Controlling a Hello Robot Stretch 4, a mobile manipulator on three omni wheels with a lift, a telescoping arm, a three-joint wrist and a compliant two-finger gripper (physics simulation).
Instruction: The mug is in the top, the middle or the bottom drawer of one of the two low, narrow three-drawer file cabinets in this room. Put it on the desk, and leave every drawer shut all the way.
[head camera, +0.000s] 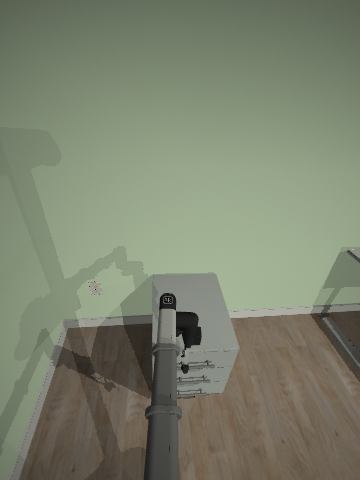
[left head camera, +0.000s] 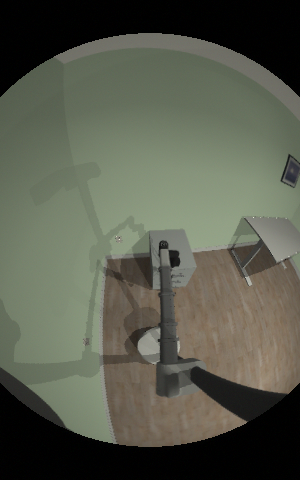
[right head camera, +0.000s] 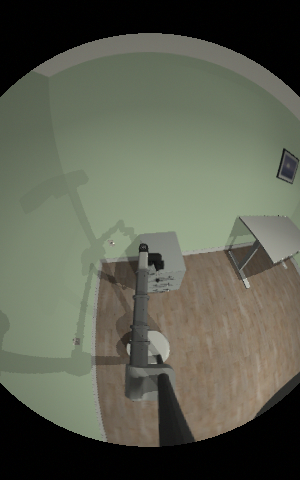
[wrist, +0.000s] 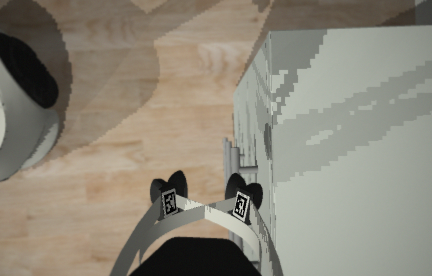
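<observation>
A pale grey three-drawer file cabinet (head camera: 200, 295) (left head camera: 172, 237) (right head camera: 167, 242) (wrist: 350, 215) stands against the green wall. Its drawers look shut, with bar handles (head camera: 200, 364) (wrist: 235, 157) on the front; part of the front is hidden by my arm. My gripper (head camera: 184, 361) (wrist: 207, 187) is partly open and empty, pointing down at the front edge of the cabinet. In the wrist view its right fingertip overlaps the handles, and floor shows between the fingertips. The desk (left head camera: 275, 235) (right head camera: 270, 232) stands to the right along the wall. The mug and the second cabinet do not show.
My telescoping arm (head camera: 165, 382) (left head camera: 168, 310) (right head camera: 141, 310) reaches over the floor to the cabinet. My round white base (left head camera: 149, 345) (right head camera: 161, 345) is near the left wall. A desk leg (head camera: 342, 340) stands right of the cabinet. A picture (left head camera: 291, 171) (right head camera: 288, 166) hangs above the desk.
</observation>
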